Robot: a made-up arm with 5 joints.
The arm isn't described. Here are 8 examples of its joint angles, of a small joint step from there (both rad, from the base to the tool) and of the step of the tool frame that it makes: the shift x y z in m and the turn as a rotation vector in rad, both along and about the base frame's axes.
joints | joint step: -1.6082 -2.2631 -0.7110 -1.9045 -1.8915 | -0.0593 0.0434 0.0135 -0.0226 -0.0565
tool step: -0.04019 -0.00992 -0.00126 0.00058 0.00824 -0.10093
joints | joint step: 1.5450 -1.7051 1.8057 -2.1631 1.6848 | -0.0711 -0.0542 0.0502 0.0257 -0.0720
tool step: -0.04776 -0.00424 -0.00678 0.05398 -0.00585 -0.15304
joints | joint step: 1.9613 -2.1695 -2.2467 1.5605 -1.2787 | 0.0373 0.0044 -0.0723 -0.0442 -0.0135
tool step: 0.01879 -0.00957 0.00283 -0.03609 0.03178 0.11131
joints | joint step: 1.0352 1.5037 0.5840 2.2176 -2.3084 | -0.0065 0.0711 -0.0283 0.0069 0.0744
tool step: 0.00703 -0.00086 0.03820 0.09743 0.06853 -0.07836
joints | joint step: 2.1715 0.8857 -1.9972 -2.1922 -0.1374 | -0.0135 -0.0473 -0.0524 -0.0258 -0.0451
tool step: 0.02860 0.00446 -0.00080 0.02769 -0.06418 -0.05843
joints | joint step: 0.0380 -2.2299 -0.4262 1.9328 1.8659 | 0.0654 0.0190 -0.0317 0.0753 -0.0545
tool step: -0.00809 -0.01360 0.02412 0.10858 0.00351 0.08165
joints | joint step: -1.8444 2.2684 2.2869 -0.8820 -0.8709 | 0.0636 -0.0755 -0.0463 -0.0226 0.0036
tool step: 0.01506 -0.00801 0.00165 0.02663 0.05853 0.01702
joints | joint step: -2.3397 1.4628 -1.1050 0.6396 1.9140 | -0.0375 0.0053 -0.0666 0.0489 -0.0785
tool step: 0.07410 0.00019 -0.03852 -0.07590 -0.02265 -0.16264
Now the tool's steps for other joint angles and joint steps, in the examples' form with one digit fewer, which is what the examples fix.
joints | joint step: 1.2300 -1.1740 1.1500 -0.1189 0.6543 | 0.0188 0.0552 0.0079 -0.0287 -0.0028
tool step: -0.0160 -0.0006 -0.0061 -0.0105 0.0500 0.0250
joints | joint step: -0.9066 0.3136 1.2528 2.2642 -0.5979 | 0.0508 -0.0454 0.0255 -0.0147 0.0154
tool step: 0.0058 -0.0150 0.0150 -0.0167 0.0361 0.0722
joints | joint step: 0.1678 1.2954 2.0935 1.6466 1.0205 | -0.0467 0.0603 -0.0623 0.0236 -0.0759
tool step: -0.0086 0.0156 0.0134 -0.0133 -0.0302 -0.0970
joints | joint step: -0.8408 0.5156 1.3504 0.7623 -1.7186 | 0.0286 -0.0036 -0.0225 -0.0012 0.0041
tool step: 0.0089 0.0013 0.0038 -0.0139 -0.0113 0.0206
